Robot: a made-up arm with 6 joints. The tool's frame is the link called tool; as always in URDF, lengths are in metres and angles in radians. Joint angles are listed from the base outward. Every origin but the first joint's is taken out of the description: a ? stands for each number. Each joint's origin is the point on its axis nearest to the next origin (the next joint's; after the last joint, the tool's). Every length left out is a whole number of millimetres.
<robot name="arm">
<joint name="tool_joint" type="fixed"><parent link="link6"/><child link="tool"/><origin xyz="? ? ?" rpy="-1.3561 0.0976 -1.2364"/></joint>
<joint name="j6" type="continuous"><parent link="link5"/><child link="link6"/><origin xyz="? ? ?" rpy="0 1.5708 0"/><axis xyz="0 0 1"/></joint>
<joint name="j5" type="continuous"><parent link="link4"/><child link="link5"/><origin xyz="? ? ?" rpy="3.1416 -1.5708 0"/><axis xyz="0 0 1"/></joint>
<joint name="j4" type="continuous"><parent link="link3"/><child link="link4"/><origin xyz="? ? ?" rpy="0 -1.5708 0"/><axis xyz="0 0 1"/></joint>
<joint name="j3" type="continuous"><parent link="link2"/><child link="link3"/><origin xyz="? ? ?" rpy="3.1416 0 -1.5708"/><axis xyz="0 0 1"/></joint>
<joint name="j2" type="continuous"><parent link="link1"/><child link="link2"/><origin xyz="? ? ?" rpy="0 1.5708 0"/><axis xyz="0 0 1"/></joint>
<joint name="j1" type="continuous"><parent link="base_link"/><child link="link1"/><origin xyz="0.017 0.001 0.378" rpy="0 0 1.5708"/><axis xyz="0 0 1"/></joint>
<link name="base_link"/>
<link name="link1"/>
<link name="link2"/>
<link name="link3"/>
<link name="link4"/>
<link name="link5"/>
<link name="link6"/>
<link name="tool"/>
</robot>
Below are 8 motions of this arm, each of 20 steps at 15 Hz.
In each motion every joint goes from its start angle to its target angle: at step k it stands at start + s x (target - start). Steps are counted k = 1, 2, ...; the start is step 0. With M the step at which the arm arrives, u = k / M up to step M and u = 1 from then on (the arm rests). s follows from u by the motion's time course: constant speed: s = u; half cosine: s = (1 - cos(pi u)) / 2; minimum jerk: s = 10 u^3 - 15 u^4 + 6 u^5.
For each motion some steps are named. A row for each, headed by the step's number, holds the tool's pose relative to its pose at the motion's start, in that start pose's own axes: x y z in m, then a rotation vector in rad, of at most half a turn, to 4 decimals.
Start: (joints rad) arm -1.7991 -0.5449 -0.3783 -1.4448 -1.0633 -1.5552
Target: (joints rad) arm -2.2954 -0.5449 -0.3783 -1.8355 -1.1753 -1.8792
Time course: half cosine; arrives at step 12
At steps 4, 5, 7, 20:
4: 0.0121 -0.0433 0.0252 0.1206 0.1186 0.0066
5: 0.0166 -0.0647 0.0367 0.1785 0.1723 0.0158
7: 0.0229 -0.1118 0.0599 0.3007 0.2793 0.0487
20: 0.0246 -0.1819 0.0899 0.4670 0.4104 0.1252

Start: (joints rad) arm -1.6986 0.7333 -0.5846 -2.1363 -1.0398 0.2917
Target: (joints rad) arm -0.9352 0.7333 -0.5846 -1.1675 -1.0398 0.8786
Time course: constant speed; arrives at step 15
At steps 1, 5, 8, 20:
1: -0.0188 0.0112 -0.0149 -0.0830 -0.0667 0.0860
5: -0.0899 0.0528 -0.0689 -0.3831 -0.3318 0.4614
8: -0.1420 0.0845 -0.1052 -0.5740 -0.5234 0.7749
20: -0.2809 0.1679 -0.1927 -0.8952 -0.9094 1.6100

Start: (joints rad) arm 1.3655 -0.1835 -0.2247 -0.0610 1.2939 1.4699
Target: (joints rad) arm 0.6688 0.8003 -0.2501 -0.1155 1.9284 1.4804
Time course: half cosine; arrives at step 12
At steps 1, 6, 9, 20:
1: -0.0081 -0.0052 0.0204 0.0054 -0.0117 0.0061
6: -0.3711 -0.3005 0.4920 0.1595 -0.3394 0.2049
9: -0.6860 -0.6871 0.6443 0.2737 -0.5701 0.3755
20: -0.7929 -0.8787 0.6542 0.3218 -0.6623 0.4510

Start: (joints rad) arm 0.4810 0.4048 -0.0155 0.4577 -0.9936 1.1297
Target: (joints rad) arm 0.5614 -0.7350 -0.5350 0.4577 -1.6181 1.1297
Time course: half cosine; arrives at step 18
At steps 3, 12, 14, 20:
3: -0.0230 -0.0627 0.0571 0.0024 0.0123 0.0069
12: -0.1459 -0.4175 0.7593 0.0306 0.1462 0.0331
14: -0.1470 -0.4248 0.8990 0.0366 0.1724 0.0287
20: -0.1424 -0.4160 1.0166 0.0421 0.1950 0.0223

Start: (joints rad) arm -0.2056 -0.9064 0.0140 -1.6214 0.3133 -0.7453
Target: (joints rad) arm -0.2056 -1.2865 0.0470 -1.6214 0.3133 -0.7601
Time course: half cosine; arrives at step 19
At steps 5, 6, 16, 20:
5: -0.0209 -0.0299 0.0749 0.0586 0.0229 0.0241
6: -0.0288 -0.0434 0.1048 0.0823 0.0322 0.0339
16: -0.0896 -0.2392 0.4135 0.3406 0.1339 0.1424
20: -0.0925 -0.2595 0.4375 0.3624 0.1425 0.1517

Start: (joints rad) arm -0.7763 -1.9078 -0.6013 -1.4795 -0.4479 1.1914
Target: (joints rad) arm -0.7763 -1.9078 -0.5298 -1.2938 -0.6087 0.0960
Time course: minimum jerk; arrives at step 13
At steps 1, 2, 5, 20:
1: 0.0003 -0.0001 -0.0002 0.0010 0.0035 -0.0007
2: 0.0023 -0.0007 -0.0016 0.0068 0.0246 -0.0046
5: 0.0233 -0.0071 -0.0161 0.0676 0.2533 -0.0398
20: 0.0806 -0.0248 -0.0514 0.1941 0.8864 -0.0776

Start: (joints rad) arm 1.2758 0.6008 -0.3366 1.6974 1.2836 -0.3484
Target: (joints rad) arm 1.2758 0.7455 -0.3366 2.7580 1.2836 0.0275
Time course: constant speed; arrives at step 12
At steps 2, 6, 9, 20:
2: -0.0103 0.0493 0.0035 0.1665 -0.1060 0.0147
6: -0.0291 0.1504 0.0323 0.4964 -0.3263 -0.0007
9: -0.0416 0.2233 0.0728 0.7383 -0.4962 -0.0518
20: -0.0531 0.2893 0.1279 0.9731 -0.6670 -0.1370

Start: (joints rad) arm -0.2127 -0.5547 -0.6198 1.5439 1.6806 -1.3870
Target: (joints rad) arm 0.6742 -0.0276 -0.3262 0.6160 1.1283 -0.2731
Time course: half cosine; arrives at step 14
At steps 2, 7, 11, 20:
2: -0.0115 0.0098 -0.0231 -0.0137 -0.0532 -0.0353
7: -0.1370 0.2094 -0.2136 -0.2213 -0.3651 -0.2952
11: -0.2399 0.5345 -0.2840 -0.4184 -0.4173 -0.3556
20: -0.2622 0.6433 -0.2769 -0.4557 -0.4089 -0.3392

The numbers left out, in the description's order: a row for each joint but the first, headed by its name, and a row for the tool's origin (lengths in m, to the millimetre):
tool: 0.002 -0.011 0
j6: 0.039 -0.018 0
j5: 0.211 -0.012 0
j4: 1.091 0.013 0
j3: -0.972 0.02 0
j2: 0.031 -0.001 0

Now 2 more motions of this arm.
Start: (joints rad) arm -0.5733 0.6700 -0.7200 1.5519 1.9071 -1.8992
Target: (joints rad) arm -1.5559 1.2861 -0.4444 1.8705 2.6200 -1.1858
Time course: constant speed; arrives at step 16
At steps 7, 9, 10, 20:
7: -0.1409 -0.4581 0.0148 0.1844 -0.4033 -0.2871
9: -0.2211 -0.5741 0.0150 0.2278 -0.5381 -0.3820
10: -0.2669 -0.6278 0.0134 0.2476 -0.6086 -0.4314
20: -0.5997 -0.8728 -0.0302 0.3369 -1.0695 -0.7518

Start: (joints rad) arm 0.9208 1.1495 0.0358 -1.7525 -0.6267 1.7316
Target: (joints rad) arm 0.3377 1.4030 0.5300 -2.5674 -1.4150 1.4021
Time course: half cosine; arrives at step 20
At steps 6, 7, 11, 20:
6: 0.0058 -0.0438 -0.1421 0.0302 0.1735 -0.3003
7: 0.0052 -0.0620 -0.1890 0.0398 0.2187 -0.4018
11: -0.0148 -0.1721 -0.4041 0.0810 0.3468 -0.8803
20: -0.1015 -0.4015 -0.6856 0.1216 0.2838 -1.5382

